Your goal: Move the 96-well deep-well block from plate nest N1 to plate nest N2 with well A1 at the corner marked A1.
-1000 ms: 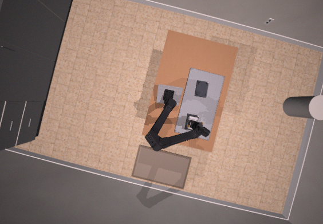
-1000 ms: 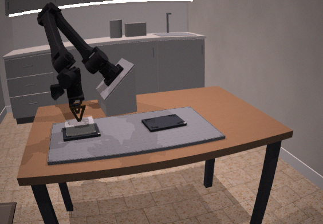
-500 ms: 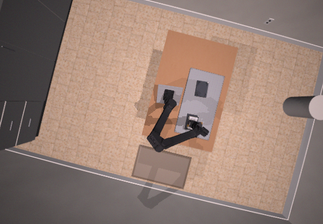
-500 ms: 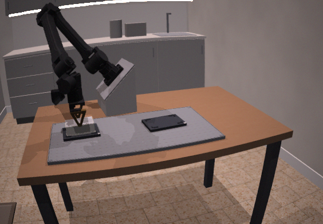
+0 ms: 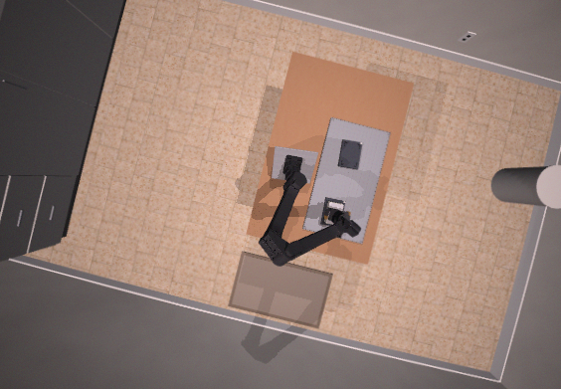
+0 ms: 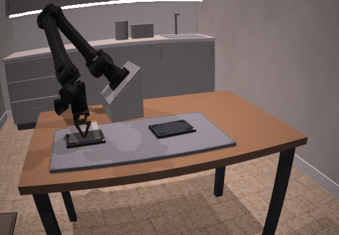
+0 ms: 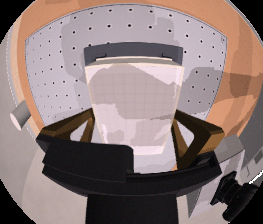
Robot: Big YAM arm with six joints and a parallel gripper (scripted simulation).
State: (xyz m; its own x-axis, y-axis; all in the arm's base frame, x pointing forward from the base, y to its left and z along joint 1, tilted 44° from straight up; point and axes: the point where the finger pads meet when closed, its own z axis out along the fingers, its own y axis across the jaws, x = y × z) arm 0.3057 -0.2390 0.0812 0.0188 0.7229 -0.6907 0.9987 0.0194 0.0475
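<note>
The white deep-well block lies 10 mm below my hand.
</note>
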